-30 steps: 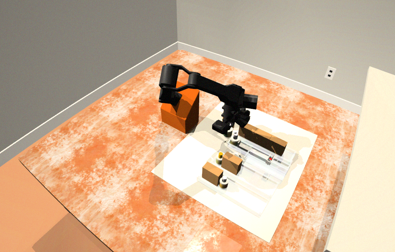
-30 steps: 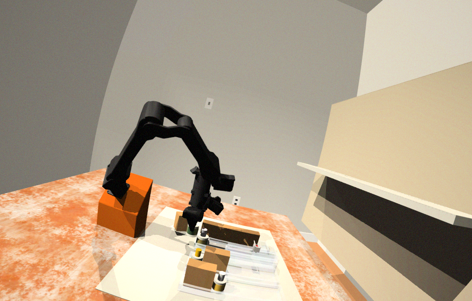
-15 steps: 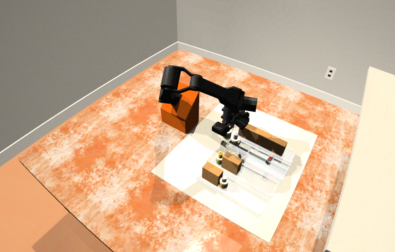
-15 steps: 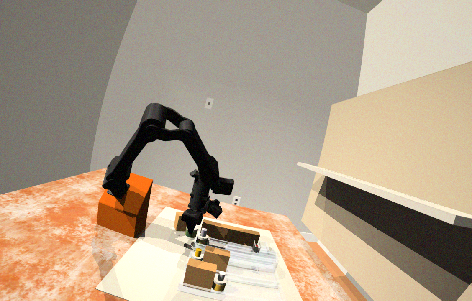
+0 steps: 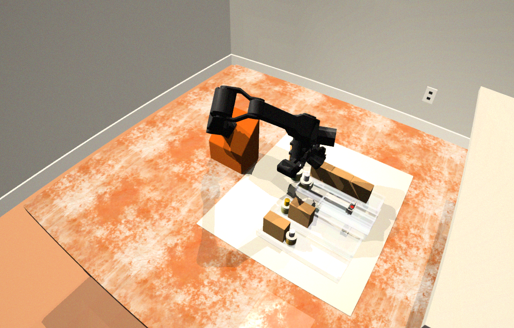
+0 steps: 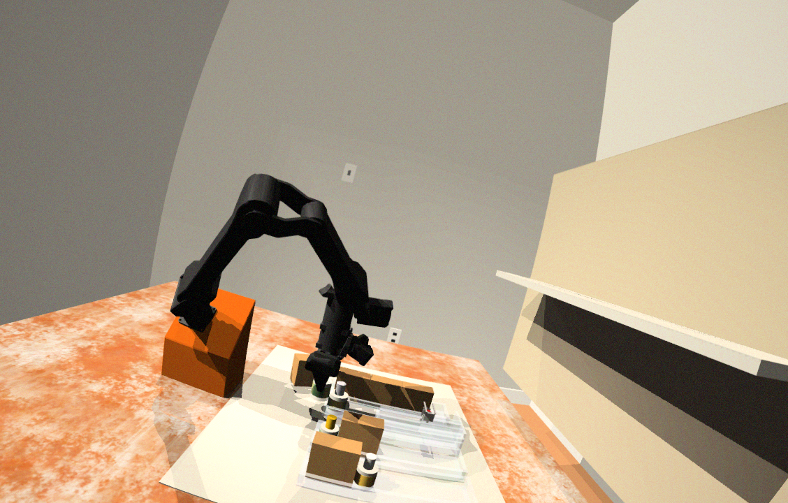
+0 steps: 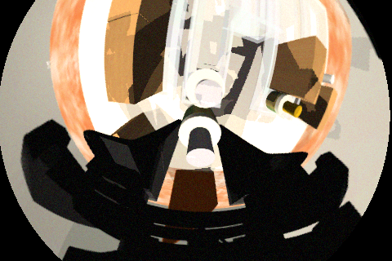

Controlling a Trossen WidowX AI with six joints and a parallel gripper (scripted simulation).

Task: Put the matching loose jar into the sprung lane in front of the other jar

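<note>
My gripper tip is now 19 cm short of the clear sprung lane, 2 cm to the left of it and 3 cm above it. The rest, counted from my gripper tip: red-marked block (23 cm ahead, 3 cm to the right, 2 cm above).
</note>
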